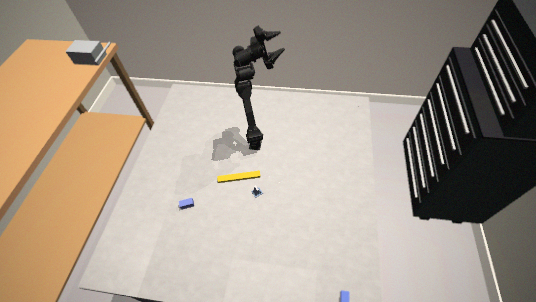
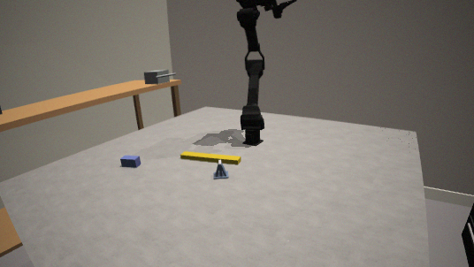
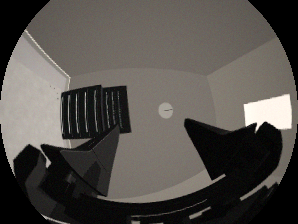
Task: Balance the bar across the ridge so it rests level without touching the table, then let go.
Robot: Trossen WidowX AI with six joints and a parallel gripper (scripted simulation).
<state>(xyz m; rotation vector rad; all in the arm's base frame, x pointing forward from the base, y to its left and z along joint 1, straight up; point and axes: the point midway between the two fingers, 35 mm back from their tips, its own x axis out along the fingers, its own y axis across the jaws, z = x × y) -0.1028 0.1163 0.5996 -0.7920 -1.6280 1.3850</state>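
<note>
My gripper tip is now 34 cm short of the yellow bar, 20 cm to the left of it and 60 cm above it.
</note>
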